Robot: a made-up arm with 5 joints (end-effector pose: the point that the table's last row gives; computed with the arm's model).
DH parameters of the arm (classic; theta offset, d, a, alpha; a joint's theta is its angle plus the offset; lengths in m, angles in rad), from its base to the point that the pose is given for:
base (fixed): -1.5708 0.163 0 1.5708
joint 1: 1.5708 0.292 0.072 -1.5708
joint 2: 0 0.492 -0.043 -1.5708
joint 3: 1.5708 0 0.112 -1.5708
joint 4: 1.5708 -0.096 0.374 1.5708
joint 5: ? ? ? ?
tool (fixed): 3.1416 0.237 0 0
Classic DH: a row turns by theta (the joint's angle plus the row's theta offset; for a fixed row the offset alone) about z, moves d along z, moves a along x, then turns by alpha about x.
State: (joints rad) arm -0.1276 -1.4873 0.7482 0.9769 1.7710
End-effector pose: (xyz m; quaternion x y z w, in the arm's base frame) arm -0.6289 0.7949 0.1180 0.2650 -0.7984 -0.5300 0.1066
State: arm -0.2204 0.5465 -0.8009 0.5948 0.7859
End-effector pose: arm -0.6378 0.8157 0.5726 -0.3624 -0.2192 -0.0060 0.9059
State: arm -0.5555 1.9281 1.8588 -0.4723 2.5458
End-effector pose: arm -0.3484 0.2104 1.0533 -0.2208 -0.1501 -0.7696 0.5800
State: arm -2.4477 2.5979 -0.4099 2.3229 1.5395
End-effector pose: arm -0.7384 -0.4930 0.7802 0.1498 -0.4582 0.2035 0.8522
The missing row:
joint 5: 0 -0.116 -0.018 1.5708
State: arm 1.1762 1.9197 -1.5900 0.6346 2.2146
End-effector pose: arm -0.4997 0.6976 -0.0383 -0.2381 0.1240 0.7592 0.5929
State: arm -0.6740 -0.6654 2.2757 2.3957 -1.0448
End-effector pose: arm 0.0104 0.3077 0.4147 -0.4800 -0.8129 -0.2776 0.1780
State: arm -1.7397 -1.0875 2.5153 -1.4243 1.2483
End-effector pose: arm 0.1414 0.2203 1.1481 -0.1062 0.4047 0.2581 0.8708
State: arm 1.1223 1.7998 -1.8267 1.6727 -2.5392
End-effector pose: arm -0.4609 0.1228 -0.1700 -0.4155 0.2397 -0.8766 0.0395
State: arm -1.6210 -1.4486 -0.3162 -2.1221 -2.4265
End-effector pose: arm -0.2715 -0.0979 0.2686 -0.2740 0.5155 -0.0105 0.8118
